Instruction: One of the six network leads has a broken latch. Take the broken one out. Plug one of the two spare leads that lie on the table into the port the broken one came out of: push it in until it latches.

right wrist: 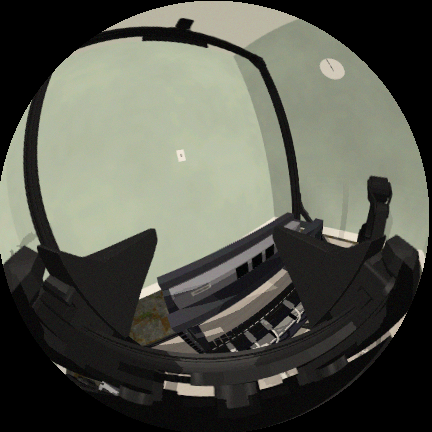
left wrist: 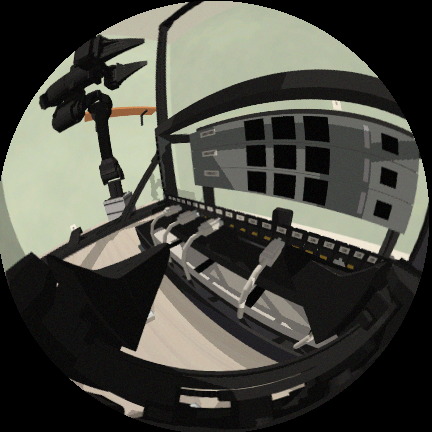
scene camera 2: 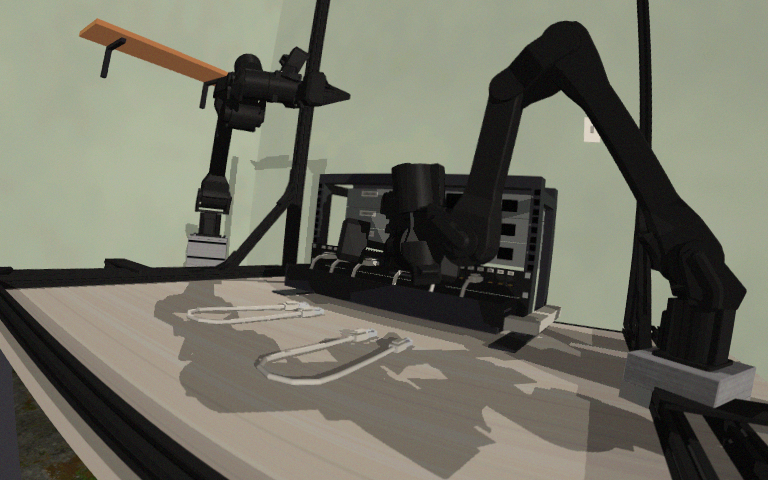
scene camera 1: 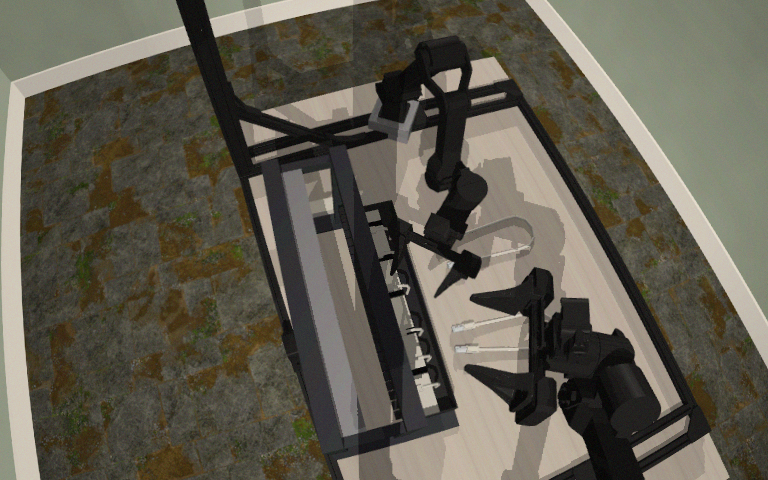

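Pixels of known places: left gripper, fingertip midpoint: [right wrist: 299, 311] [left wrist: 229, 251] [scene camera 1: 412, 286]; right gripper, fingertip midpoint: [right wrist: 215, 233] [left wrist: 145, 52] [scene camera 2: 341, 97] [scene camera 1: 467, 330]; left arm's base, link origin: [scene camera 2: 692, 359] [scene camera 1: 394, 110]; right arm's base, link origin: [left wrist: 117, 195] [scene camera 2: 208, 236].
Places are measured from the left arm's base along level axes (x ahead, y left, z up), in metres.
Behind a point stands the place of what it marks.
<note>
Network leads are plugged into the row of ports. In the left wrist view, three grey plugs sit at the left, including this plug [left wrist: 210, 226] {y 0.159, x 0.521, z 0.040 m}; another plug [left wrist: 272, 251] {y 0.117, x 0.444, z 0.044 m} shows between my left fingers. Near the right finger, a lead [left wrist: 304, 341] {y 0.118, x 0.364, z 0.003 m} is mostly hidden. I cannot tell which latch is broken. My left gripper [scene camera 1: 415, 285] {y 0.159, x 0.440, z 0.061 m} [left wrist: 229, 251] {y 0.159, x 0.440, z 0.061 m} is open and empty, in front of the port row. One spare lead [scene camera 1: 512, 250] {y 0.350, x 0.252, z -0.045 m} [scene camera 2: 300, 380] {y 0.359, x 0.163, z -0.045 m} lies looped on the table; the other spare lead [scene camera 1: 492, 323] {y 0.340, x 0.426, z -0.044 m} [scene camera 2: 226, 319] {y 0.423, x 0.378, z -0.044 m} lies beside it. My right gripper [scene camera 1: 468, 332] {y 0.235, x 0.588, z 0.362 m} [right wrist: 215, 233] {y 0.235, x 0.588, z 0.362 m} is open, high above the table.
The dark rack [scene camera 1: 367, 271] {y 0.087, x 0.496, z 0.212 m} [scene camera 2: 535, 237] {y -0.020, x 0.284, z 0.114 m} [left wrist: 300, 80] {y 0.082, x 0.445, z 0.199 m} stands along the table's far side, with grey panels above the ports. A lead-support tray [scene camera 2: 396, 302] {y 0.159, x 0.395, z -0.013 m} runs in front of the ports. Black frame posts [scene camera 2: 297, 186] {y 0.243, x 0.925, z 0.200 m} rise behind the table. An orange shelf [scene camera 2: 158, 53] hangs on the wall.
</note>
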